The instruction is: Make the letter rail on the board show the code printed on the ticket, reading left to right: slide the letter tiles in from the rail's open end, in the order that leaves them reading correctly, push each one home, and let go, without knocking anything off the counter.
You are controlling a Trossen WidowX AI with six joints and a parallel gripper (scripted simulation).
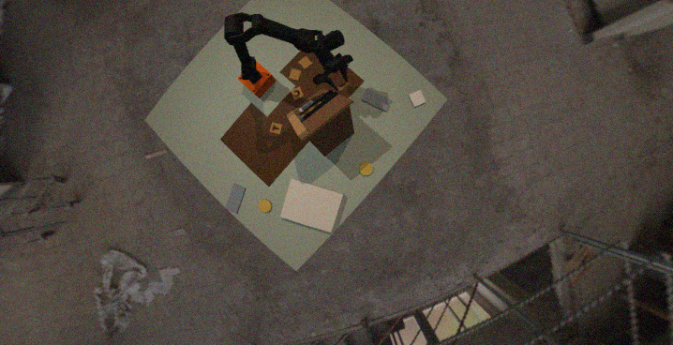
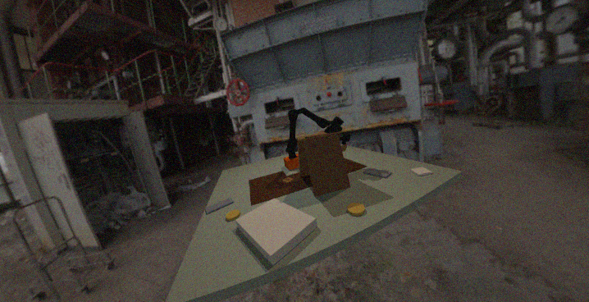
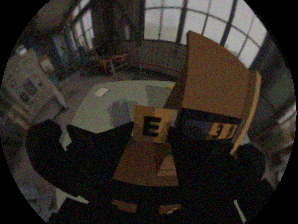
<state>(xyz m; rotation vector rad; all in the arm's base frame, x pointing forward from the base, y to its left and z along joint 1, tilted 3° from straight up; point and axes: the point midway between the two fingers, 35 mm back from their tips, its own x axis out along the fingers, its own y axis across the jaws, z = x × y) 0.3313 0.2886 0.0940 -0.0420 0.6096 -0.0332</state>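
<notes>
Now: gripper tip 6 cm past the white ticket, 18 cm to the left of it and 9 cm above it. Round my gripper tip: tan tile 28 cm behind, 2 cm to the right, 16 cm below; then white slab 34 cm ahead, 48 cm to the right, 14 cm below; then brown mat 16 cm behind, 25 cm to the right, 16 cm below.
</notes>
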